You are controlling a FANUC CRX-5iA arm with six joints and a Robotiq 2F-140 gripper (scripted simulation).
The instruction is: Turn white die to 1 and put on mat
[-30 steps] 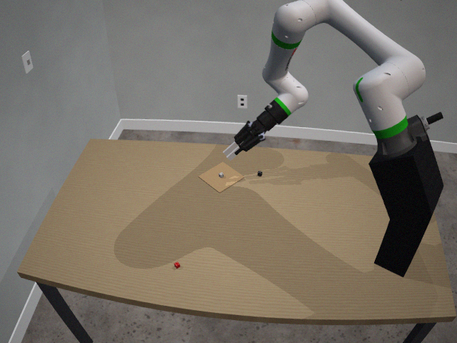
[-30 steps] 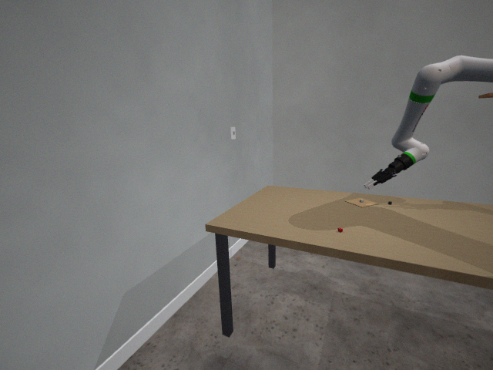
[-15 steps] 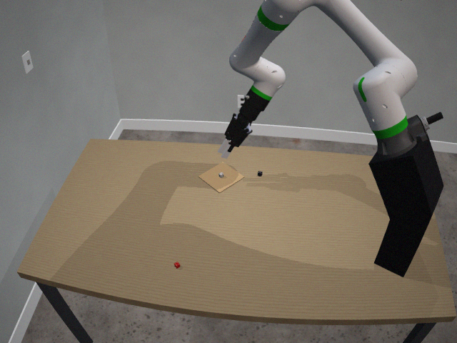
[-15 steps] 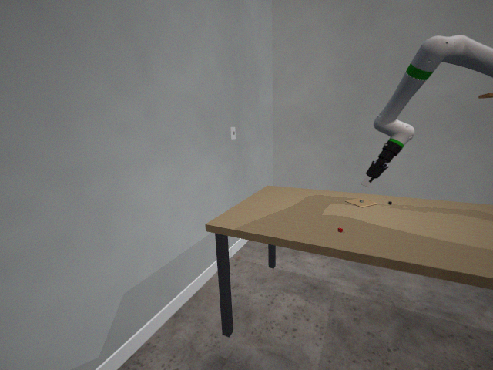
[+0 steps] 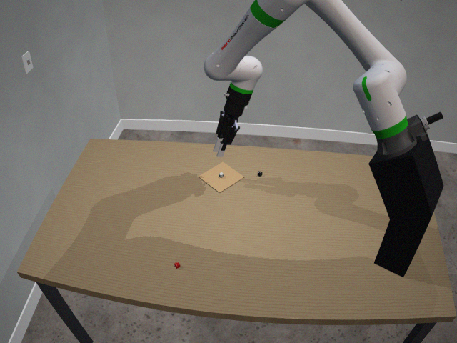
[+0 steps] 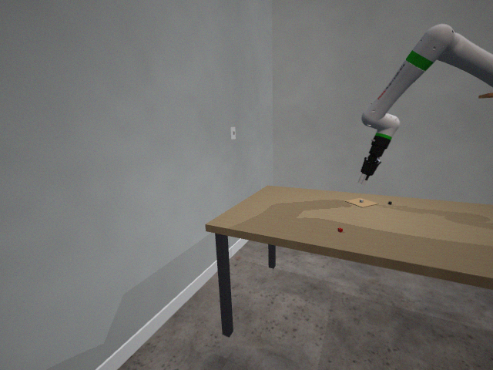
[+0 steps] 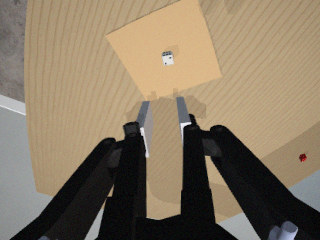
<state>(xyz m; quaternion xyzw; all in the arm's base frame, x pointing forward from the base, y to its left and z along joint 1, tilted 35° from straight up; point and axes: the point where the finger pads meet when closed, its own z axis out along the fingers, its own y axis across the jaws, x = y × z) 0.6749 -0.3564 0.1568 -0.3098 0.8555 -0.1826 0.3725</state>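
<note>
The white die lies 140 mm below my hand and 10 mm to the left of it. Also, from my hand: tan mat (150 mm below, 10 mm to the left); black die (160 mm behind, 150 mm below, 10 mm to the right); red die (490 mm to the left, 150 mm below, 130 mm ahead).
</note>
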